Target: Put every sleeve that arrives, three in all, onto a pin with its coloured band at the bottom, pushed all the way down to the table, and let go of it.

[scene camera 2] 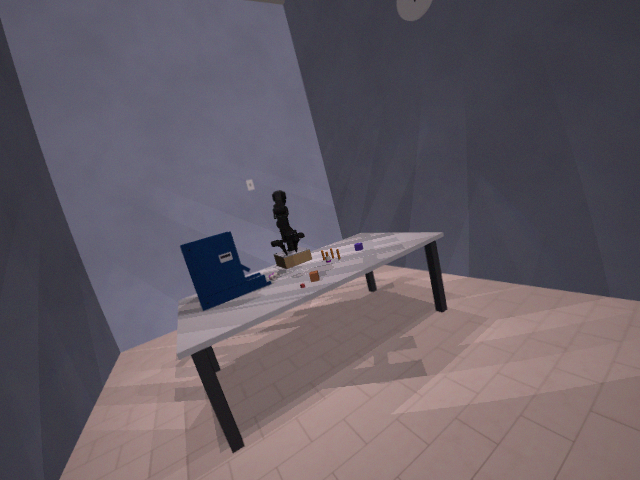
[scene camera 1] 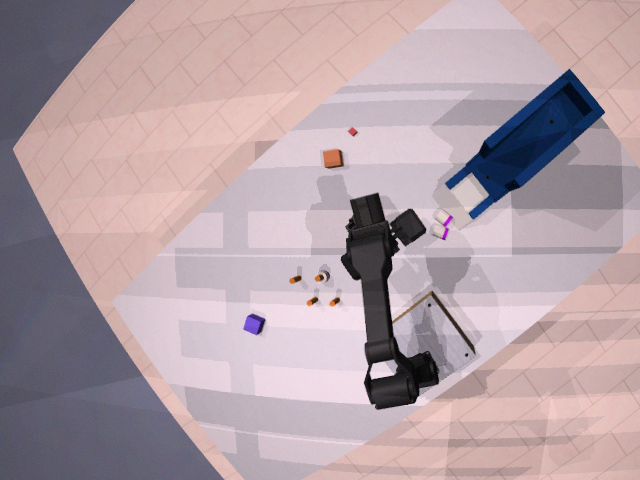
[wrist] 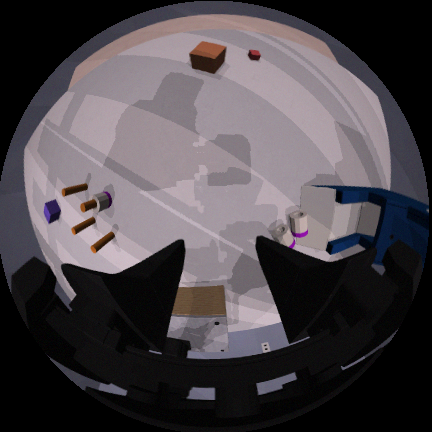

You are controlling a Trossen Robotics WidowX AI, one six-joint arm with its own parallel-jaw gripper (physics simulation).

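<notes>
A white sleeve [scene camera 1: 325, 275] [scene camera 2: 328, 259] [wrist: 103, 201] with a purple band surrounds one orange pin [scene camera 1: 319, 277] [wrist: 88, 205], band at the bottom, apparently down at the table. Three other pins [scene camera 1: 295, 279] [scene camera 1: 312, 301] [scene camera 1: 334, 301] are bare. Two more sleeves [scene camera 1: 442, 217] [scene camera 1: 439, 231] [wrist: 299, 222] [wrist: 282, 234] appear to lie on their sides, close together, at the blue chute's low end, bands facing away from the gripper. My gripper [wrist: 220, 243] is open and empty, high above the table between the pins and these sleeves. In scene camera 1 the arm hides its fingertips.
The blue chute [scene camera 1: 537, 161] [scene camera 2: 214, 271] with a pale ramp [scene camera 1: 469, 192] stands beyond the loose sleeves. A wooden-walled box [scene camera 1: 453, 321] [scene camera 2: 298, 258] [wrist: 200, 300] is near the arm's base. An orange block [scene camera 1: 332, 158] [wrist: 207, 57], small red cube [scene camera 1: 352, 131] and purple block [scene camera 1: 253, 324] rest on the table.
</notes>
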